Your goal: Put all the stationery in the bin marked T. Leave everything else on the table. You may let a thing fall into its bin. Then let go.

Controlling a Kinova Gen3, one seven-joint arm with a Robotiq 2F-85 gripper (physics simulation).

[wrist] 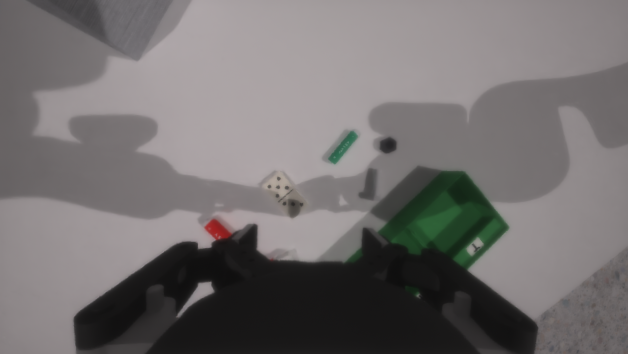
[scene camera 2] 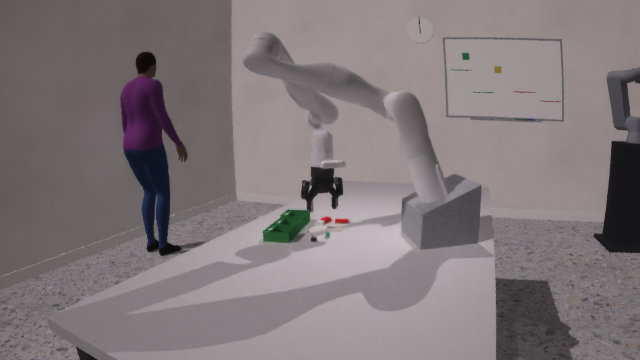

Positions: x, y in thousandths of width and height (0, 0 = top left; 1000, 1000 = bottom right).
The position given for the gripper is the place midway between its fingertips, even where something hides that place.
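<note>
Green divided tray (scene camera 2: 455, 618) and (wrist: 719, 606). White domino (wrist: 447, 535). Gripper (scene camera 2: 504, 585) and (wrist: 494, 671).
</note>
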